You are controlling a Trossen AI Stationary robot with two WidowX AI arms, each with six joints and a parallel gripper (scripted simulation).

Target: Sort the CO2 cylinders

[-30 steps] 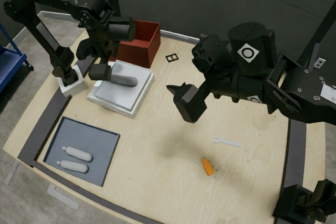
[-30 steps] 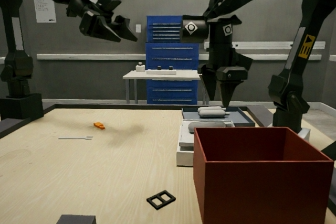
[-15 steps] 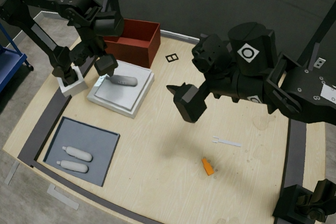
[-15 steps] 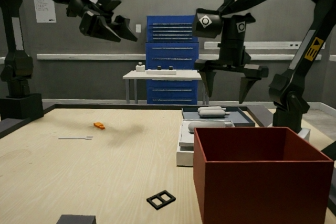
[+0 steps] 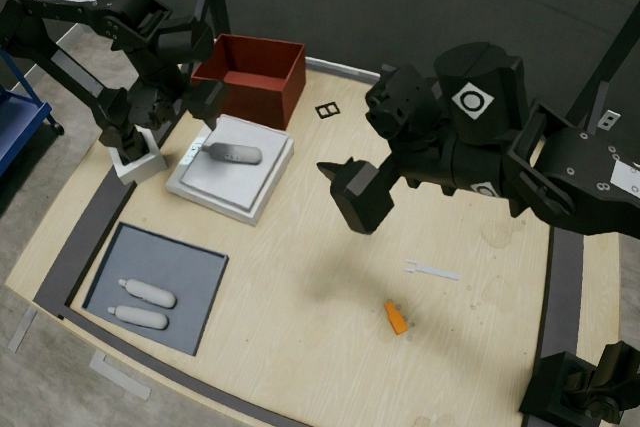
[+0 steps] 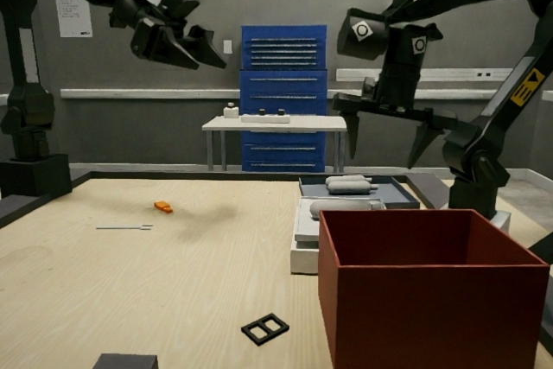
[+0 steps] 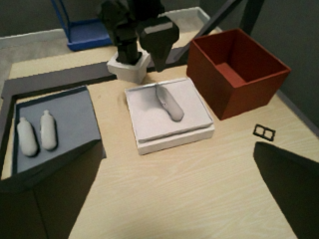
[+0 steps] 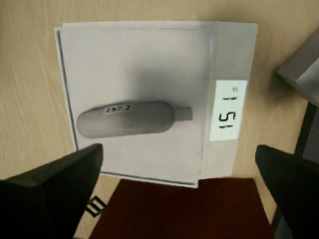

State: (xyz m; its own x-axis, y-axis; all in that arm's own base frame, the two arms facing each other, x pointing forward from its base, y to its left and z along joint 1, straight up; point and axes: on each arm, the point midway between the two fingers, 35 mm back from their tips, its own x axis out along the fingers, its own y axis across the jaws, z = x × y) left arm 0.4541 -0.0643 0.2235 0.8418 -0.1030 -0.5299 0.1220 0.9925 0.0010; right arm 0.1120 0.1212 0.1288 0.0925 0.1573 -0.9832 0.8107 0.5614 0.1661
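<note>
Right now my right hand is 130 mm above the scale plate, 60 mm to the right of it and 30 mm past it. From my right hand the other things lie so: grey tray (250 mm ahead, 170 mm below, 60 mm to the left); red scrap bin (210 mm behind, 150 mm below, 40 mm to the right); scale (150 mm below, 50 mm to the left, 30 mm behind).
</note>
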